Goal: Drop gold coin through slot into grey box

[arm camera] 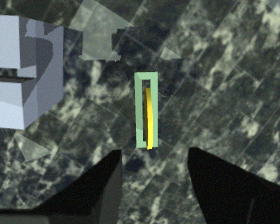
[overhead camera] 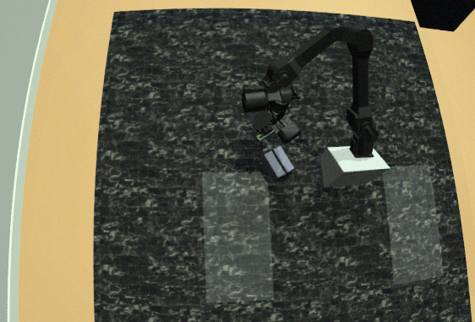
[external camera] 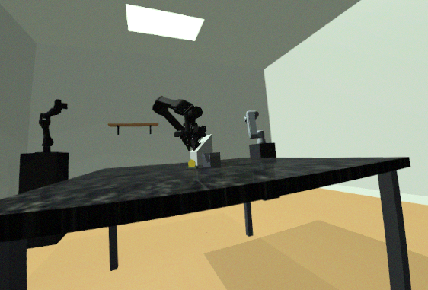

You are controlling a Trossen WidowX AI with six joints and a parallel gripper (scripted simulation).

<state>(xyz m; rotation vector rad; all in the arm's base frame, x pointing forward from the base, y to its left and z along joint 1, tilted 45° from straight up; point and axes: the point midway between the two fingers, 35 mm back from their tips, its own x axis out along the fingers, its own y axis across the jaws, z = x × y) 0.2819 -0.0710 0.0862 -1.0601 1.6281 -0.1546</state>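
Now: the gold coin 70 mm below my gripper tip.
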